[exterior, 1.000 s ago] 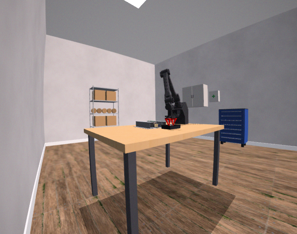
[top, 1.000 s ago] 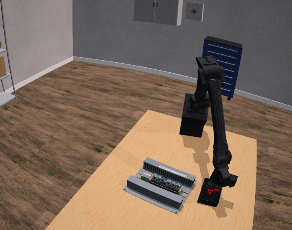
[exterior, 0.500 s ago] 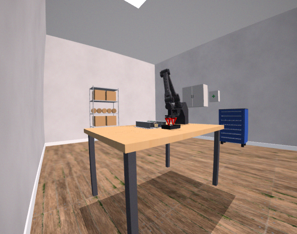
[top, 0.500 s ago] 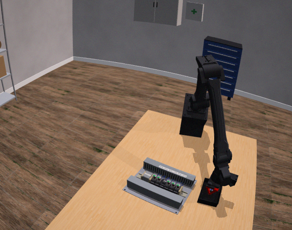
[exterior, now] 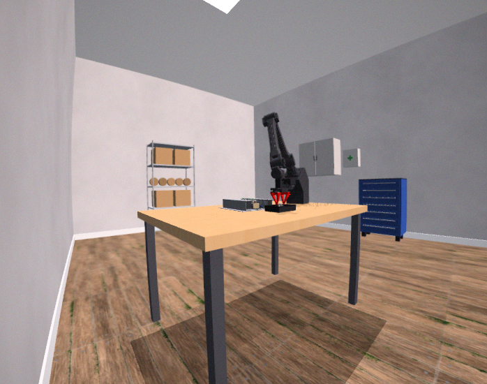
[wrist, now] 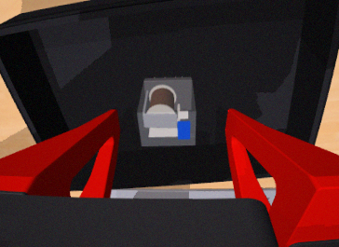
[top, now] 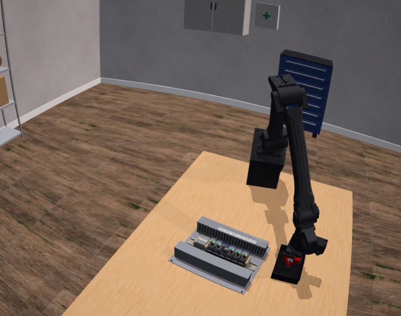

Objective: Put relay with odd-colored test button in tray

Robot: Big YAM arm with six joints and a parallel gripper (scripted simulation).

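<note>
Right now the relay is 2 cm below my hand. From my hand the other things lie so: black tray (3 cm below).
</note>
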